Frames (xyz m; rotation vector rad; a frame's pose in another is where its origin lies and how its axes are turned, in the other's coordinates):
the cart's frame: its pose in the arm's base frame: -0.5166 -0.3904 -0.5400 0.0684 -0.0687 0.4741
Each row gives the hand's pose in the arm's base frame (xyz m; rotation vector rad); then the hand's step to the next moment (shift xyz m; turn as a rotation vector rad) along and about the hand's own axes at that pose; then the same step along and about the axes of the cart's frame.
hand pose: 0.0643 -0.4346 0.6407 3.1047 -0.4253 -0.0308
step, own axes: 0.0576 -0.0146 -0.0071 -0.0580 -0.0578 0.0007
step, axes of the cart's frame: 0.0527 -0.0282 0.0030 -0.0035 0.0817 -0.0040
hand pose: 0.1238 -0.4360 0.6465 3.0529 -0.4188 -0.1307
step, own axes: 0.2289 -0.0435 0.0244 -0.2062 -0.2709 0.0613
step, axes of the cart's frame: 0.1899 -0.1260 -0.0542 0.0204 0.3353 -0.0825
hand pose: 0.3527 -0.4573 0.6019 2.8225 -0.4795 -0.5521
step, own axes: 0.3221 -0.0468 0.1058 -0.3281 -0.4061 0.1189
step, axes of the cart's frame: 0.1667 -0.2047 -0.2178 0.0059 0.5166 -0.1407
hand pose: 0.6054 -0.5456 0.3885 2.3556 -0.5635 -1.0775
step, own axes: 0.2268 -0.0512 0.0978 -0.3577 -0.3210 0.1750
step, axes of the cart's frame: -0.0056 -0.1386 -0.2107 -0.0882 0.4944 -0.0971
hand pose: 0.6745 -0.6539 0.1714 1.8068 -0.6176 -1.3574
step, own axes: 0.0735 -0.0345 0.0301 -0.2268 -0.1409 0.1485
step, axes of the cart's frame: -0.0334 -0.0397 -0.0693 -0.1013 0.2881 -0.0102
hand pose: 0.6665 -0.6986 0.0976 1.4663 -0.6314 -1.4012
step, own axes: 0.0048 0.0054 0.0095 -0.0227 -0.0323 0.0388
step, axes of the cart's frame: -0.0097 -0.0048 0.0050 -0.0352 0.0408 -0.0124
